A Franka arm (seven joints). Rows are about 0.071 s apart.
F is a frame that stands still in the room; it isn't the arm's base.
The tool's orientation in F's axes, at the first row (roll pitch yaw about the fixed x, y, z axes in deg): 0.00, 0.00, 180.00
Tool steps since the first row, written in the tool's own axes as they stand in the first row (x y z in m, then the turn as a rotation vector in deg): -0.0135, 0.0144, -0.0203, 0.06, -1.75, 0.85; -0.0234, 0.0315, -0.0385, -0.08, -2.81, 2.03; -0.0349, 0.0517, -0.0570, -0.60, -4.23, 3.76; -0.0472, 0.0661, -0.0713, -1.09, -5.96, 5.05; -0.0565, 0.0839, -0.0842, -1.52, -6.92, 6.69; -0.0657, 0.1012, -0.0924, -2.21, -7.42, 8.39
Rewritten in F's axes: 0.0135, -0.0144, -0.0203, -0.06, 1.75, 0.85; 0.0234, -0.0315, -0.0385, 0.08, 2.81, 2.03; 0.0349, -0.0517, -0.0570, 0.60, 4.23, 3.76; 0.0472, -0.0661, -0.0713, 1.09, 5.96, 5.05; 0.0565, -0.0839, -0.0842, 1.52, 6.92, 6.69; 0.0657, -0.1012, -0.0924, 2.21, 7.42, 8.39
